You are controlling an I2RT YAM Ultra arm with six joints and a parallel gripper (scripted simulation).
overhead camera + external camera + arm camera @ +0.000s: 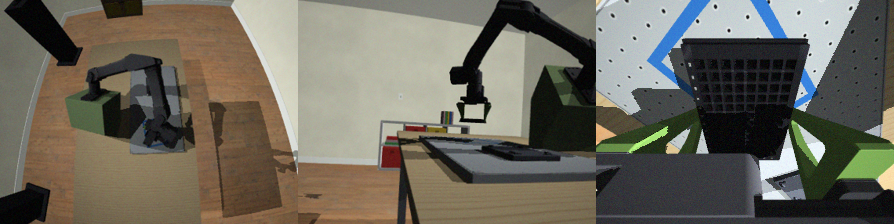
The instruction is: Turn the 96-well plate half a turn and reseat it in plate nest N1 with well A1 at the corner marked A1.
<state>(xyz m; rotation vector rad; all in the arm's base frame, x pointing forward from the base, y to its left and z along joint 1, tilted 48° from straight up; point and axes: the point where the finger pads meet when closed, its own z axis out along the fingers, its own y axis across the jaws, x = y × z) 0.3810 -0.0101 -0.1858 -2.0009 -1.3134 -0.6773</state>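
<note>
My hand is 4 cm past the plate nest N1, 35 cm to the right of it and 7 cm above it. Also, from my hand: black 96-well plate (right at my hand).
</note>
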